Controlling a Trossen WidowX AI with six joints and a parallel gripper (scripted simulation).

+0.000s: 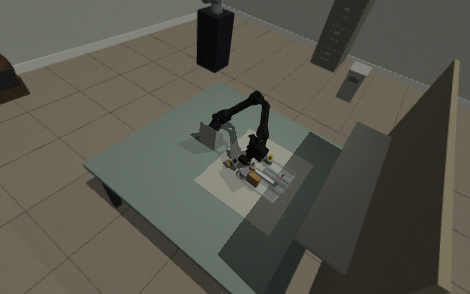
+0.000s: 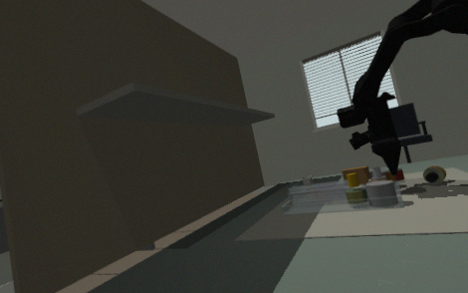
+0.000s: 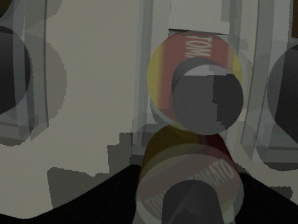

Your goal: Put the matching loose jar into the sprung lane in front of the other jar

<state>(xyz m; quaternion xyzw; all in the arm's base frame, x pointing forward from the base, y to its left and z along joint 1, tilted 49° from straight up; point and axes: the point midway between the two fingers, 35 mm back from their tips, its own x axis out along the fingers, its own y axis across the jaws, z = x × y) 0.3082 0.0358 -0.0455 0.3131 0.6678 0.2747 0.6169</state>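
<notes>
Now: the cream mat 80 mm ahead of my gripper tip, 50 mm below it and 10 mm to the left of it. The rest, counted from my gripper tip: brown box (100 mm ahead, 80 mm to the right, 10 mm below); then grey lane rack (170 mm ahead, 30 mm below, 10 mm to the left).
</notes>
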